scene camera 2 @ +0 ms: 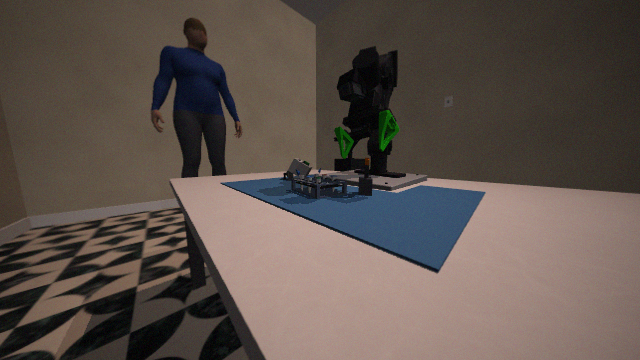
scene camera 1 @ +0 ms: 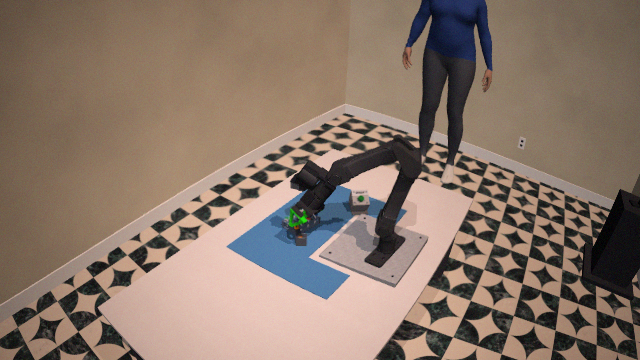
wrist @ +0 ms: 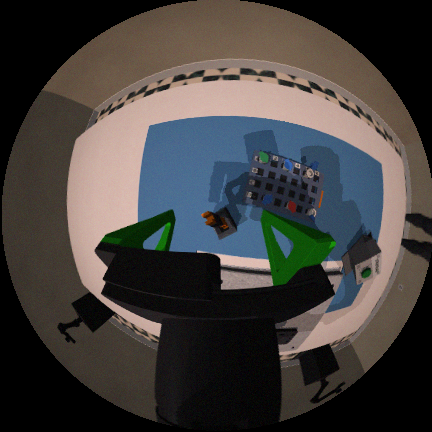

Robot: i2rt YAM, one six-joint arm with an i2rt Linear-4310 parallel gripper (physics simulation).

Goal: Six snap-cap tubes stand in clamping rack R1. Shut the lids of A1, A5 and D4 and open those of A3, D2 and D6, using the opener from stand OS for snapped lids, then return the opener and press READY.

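Frame: origin at the arm's base, x ahead, y left, z up, level; metres.
Seen in the pictures: gripper, fingertip midpoint: [scene camera 2: 360, 154] [scene camera 1: 297, 221] [wrist: 217, 214]; arm's base, link origin: [scene camera 2: 377, 174] [scene camera 1: 385, 250].
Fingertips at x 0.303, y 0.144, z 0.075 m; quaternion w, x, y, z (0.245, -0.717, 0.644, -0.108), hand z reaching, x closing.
Offsets run from my fingertips to a thing's middle. Level surfaces: height alone.
My gripper [scene camera 1: 298, 220] [scene camera 2: 364, 154] [wrist: 217, 214] is open, its green fingers wide apart above the opener. The orange-topped opener @(dx -0.015, dy +0.007, dz -0.047 m) [scene camera 2: 367, 161] [wrist: 215, 220] stands upright in the small dark stand OS @(dx -0.021, dy +0.000, dz -0.074 m) [scene camera 1: 300, 240] [scene camera 2: 365, 186] [wrist: 230, 226]. In the wrist view it shows between the fingertips, with nothing gripped. The grey rack R1 @(dx +0.055, dy -0.096, dz -0.065 m) [scene camera 2: 316, 190] [wrist: 275, 182] stands beside it and holds tubes with a green lid @(dx +0.087, dy -0.046, dz -0.051 m) [wrist: 263, 157], blue lids [wrist: 288, 164] [wrist: 268, 199], a red lid @(dx +0.025, dy -0.098, dz -0.053 m) [wrist: 292, 206] and pale ones [wrist: 310, 173] [wrist: 312, 213]. Which lids are open is too small to tell. The READY box @(dx -0.054, dy -0.337, dz -0.052 m) [scene camera 1: 359, 204] [scene camera 2: 299, 167] [wrist: 356, 255] has a green button @(dx -0.069, dy -0.321, dz -0.030 m) [scene camera 1: 360, 198] [wrist: 366, 272].
The rack and stand are on a blue mat @(dz -0.094 m) [scene camera 1: 320, 280] [scene camera 2: 425, 225] [wrist: 175, 150] on the pale table @(dz -0.097 m) [scene camera 1: 210, 300] [scene camera 2: 350, 290] [wrist: 105, 175]. The arm's grey base plate [scene camera 1: 350, 260] [scene camera 2: 415, 179] lies close by. A person [scene camera 1: 452, 35] [scene camera 2: 195, 85] stands beyond the table.
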